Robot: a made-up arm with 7 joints.
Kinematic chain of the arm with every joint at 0, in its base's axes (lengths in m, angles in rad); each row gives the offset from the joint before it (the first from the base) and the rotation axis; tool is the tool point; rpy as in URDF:
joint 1: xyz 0 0 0.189 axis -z
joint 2: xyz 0 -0.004 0.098 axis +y
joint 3: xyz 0 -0.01 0.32 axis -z
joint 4: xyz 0 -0.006 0.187 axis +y
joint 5: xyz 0 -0.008 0.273 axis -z
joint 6: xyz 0 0 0.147 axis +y
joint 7: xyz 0 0 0.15 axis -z
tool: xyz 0 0 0 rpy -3.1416 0 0
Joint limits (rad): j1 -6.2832..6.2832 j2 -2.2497..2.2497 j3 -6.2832..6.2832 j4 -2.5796..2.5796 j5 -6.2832..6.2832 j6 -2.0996..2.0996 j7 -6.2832..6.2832
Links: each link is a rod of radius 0.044 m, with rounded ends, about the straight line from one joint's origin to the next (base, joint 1, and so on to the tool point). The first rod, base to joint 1, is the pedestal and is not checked.
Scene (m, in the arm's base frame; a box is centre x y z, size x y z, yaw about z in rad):
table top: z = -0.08
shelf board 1: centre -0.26 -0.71 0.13 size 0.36 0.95 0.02 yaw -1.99
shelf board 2: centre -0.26 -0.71 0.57 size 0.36 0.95 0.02 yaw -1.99
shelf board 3: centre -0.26 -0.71 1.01 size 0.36 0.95 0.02 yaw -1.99
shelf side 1: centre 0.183 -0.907 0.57 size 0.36 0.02 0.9 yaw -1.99
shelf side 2: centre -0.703 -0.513 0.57 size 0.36 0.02 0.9 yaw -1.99
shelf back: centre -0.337 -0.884 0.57 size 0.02 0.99 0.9 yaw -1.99
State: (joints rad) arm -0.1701 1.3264 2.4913 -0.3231 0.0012 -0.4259 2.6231
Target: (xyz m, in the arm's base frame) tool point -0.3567 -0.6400 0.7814
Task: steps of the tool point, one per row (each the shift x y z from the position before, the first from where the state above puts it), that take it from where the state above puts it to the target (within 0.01 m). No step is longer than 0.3 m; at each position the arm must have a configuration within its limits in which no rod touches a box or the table.
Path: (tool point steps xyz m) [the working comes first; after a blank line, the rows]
Joints at the target: -0.5984 -0.3623 2.4933 1.2394 0.0011 -0.0145 2.6231
Straight joint move there: touches shelf board 3.

1: -0.0059 -0.0546 0.2512
2: -0.0910 -0.0731 0.2384
3: -0.1650 -0.0912 0.1909
4: -0.2151 -0.1048 0.1156
5: -0.2339 -0.1089 0.0251
6: -0.2182 -0.0995 -0.0661
7: -0.1728 -0.0746 -0.1422
8: -0.1069 -0.0359 -0.1905
9: -0.0431 -0.1117 0.0191
10: -0.0439 -0.1049 -0.0001
11: -0.0507 -0.0925 -0.0190

